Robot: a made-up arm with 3 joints.
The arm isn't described. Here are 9 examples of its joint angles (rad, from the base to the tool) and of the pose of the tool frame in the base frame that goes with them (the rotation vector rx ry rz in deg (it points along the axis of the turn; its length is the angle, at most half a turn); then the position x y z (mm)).
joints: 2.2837 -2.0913 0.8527
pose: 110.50 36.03 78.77 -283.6 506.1 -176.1
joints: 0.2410 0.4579 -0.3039
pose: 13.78 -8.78 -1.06 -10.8 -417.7 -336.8
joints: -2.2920 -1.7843 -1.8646
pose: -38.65 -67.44 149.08 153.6 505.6 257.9
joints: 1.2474 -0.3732 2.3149
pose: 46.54 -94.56 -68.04 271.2 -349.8 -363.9
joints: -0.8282 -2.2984 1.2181
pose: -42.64 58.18 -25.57 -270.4 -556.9 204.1
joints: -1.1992 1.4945 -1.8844
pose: -67.79 19.58 -13.39 -250.0 -499.5 379.7
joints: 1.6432 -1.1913 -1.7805
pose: 10.78 117.85 126.71 -65.6 -268.6 -474.8
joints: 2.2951 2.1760 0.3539
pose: 45.87 -65.44 -145.26 7.1 175.9 -464.6
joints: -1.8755 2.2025 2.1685
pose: -69.30 72.03 -98.17 -471.7 133.0 520.1
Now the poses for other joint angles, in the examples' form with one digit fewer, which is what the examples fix.
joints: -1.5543 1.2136 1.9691
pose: -2.6 127.1 -125.0 -205 321 543
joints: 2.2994 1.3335 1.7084
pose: 8.1 -72.5 -162.0 -163 89 -543
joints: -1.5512 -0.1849 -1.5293
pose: -64.4 75.9 -74.4 -370 52 539
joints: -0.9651 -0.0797 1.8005
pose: -40.6 -90.0 47.2 271 -164 532
